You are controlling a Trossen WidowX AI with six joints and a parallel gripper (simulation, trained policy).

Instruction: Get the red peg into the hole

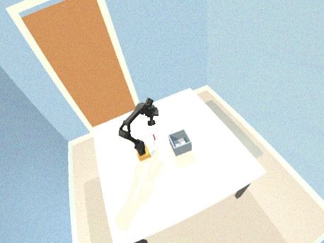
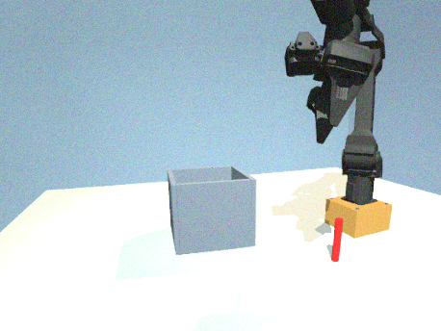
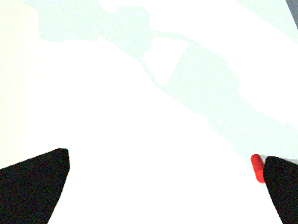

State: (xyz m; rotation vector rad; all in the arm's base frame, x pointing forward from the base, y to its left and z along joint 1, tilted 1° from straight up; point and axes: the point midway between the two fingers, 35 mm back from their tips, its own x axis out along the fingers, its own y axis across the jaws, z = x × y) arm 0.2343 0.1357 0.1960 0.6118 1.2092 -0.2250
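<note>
Right now the red peg is 190 mm below my gripper tip, 70 mm behind it and 30 mm to the right of it. Round my gripper tip: plate 250 mm to the right, 180 mm below, 90 mm ahead.
</note>
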